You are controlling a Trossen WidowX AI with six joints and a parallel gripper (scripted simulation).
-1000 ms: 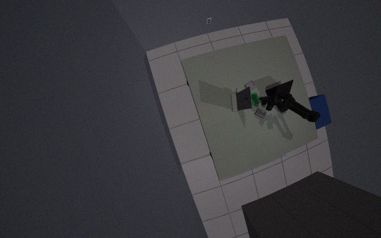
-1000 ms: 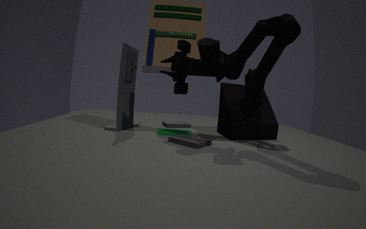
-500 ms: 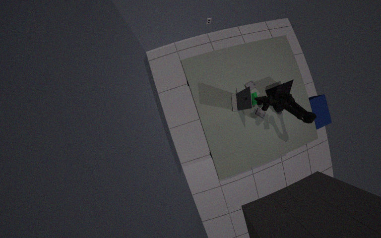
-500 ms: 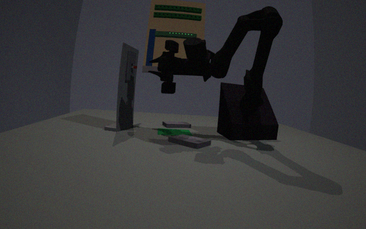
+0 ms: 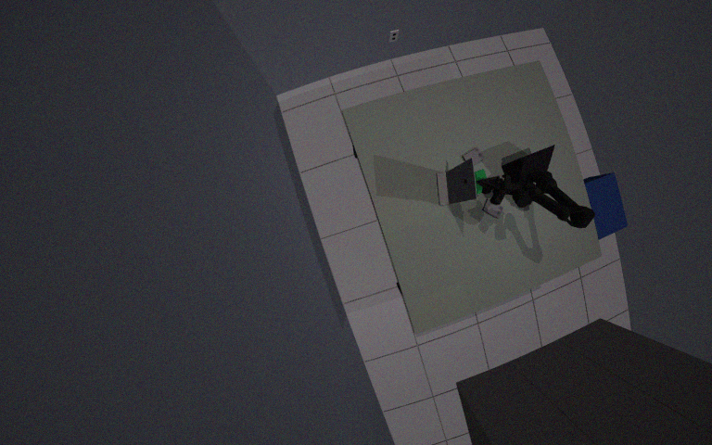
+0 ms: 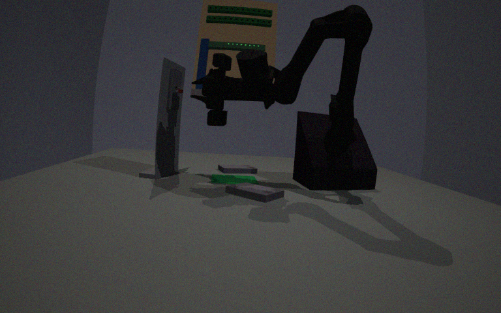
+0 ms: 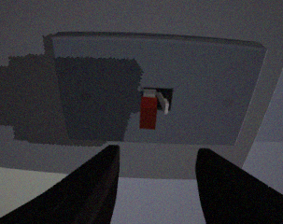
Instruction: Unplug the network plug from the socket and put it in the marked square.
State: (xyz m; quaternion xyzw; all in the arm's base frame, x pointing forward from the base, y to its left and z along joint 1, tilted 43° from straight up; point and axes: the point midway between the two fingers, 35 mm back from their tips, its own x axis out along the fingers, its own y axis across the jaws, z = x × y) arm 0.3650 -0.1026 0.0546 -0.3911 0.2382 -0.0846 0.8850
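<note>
Now: the network plug 40 mm ahead of my gripper tip and 10 mm to the right of it. Round my gripper tip: green marked square: 230 mm below, 130 mm behind, 10 mm to the left.
</note>
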